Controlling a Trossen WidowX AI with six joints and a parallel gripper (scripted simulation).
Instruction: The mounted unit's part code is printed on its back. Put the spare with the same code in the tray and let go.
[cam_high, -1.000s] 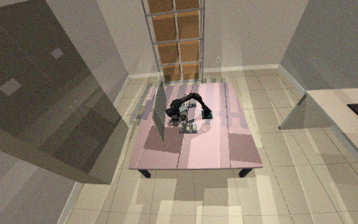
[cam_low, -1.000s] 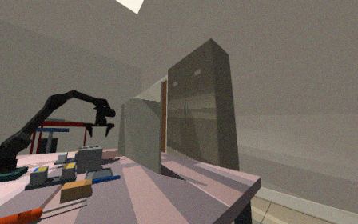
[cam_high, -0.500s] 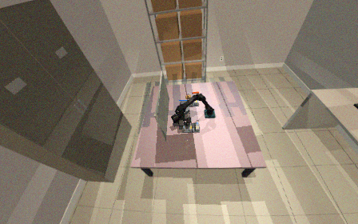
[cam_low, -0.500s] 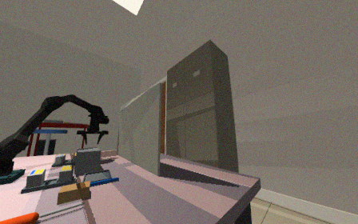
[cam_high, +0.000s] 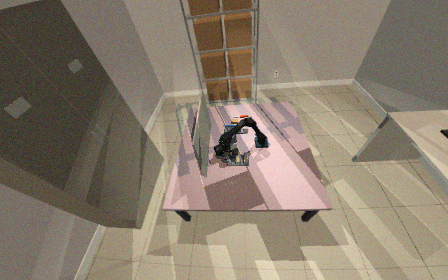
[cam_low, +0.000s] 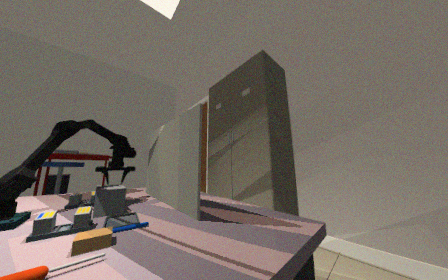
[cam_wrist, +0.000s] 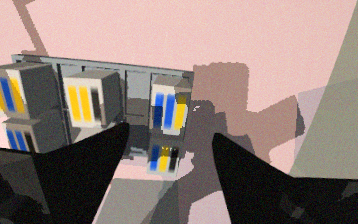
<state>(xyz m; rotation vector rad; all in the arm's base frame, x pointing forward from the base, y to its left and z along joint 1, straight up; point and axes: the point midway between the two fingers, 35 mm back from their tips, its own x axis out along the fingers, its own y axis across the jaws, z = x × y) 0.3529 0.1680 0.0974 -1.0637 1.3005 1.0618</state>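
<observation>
Now: gripper tip 5 cm above the grey spare block. The rest, counted from my gripper tip: grey tray 41 cm to the right, 9 cm below, 6 cm behind; grey upright panel 24 cm to the right, 18 cm ahead, 14 cm above; brown block 53 cm to the right, 15 cm behind, 7 cm below.
</observation>
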